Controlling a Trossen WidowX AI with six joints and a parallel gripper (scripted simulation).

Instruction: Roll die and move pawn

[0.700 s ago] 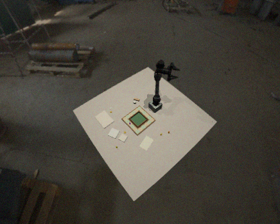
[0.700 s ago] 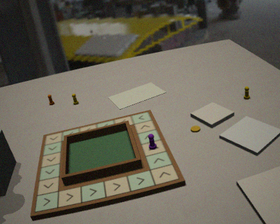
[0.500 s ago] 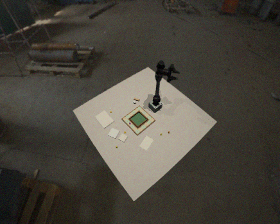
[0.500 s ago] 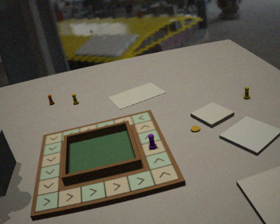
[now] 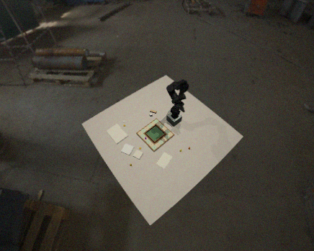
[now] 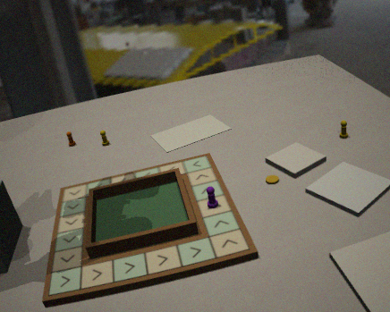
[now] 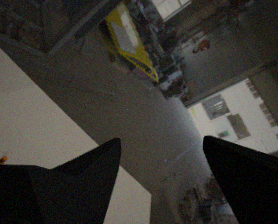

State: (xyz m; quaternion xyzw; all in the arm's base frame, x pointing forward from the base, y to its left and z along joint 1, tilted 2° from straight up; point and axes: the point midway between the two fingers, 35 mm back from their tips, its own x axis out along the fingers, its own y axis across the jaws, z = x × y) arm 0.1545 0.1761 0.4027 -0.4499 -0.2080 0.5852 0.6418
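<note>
Right now my gripper tip is 48 cm above the die and 43 cm to the left of it. Round my gripper tip: dice tray 49 cm below, 21 cm to the right, 12 cm ahead; then white card 49 cm below, 25 cm ahead, 6 cm to the left; then orange pawn 48 cm below, 14 cm to the left, 2 cm behind.
</note>
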